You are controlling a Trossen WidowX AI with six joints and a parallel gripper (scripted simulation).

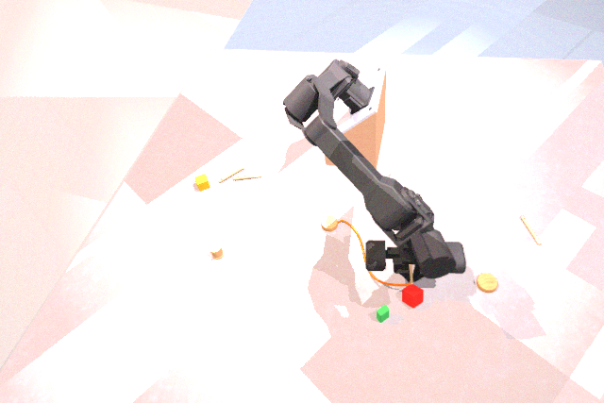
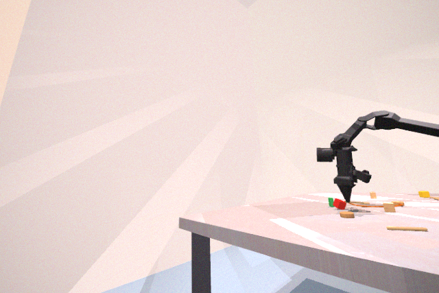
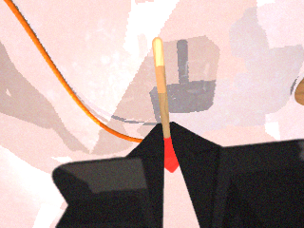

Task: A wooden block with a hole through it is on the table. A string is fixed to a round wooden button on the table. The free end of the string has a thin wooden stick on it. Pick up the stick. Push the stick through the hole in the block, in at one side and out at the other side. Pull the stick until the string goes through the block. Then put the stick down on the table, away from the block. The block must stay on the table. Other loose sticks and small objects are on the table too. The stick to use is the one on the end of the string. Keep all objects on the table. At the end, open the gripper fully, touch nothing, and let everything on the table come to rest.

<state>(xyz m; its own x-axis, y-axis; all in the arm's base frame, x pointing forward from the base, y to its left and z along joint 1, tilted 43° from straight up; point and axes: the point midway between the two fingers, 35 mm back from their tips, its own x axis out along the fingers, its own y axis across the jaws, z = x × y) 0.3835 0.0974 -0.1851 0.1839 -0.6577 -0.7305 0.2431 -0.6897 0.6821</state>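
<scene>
My gripper tip is 30 mm short of the red cube and 10 mm to the right of it. From my gripper tip the other things lie so: round disc (150 mm to the left, 50 mm behind, 20 mm below); then wooden block (120 mm behind, 30 mm to the right, 10 mm below); then green block (80 mm ahead, 40 mm to the right, 10 mm below).
</scene>
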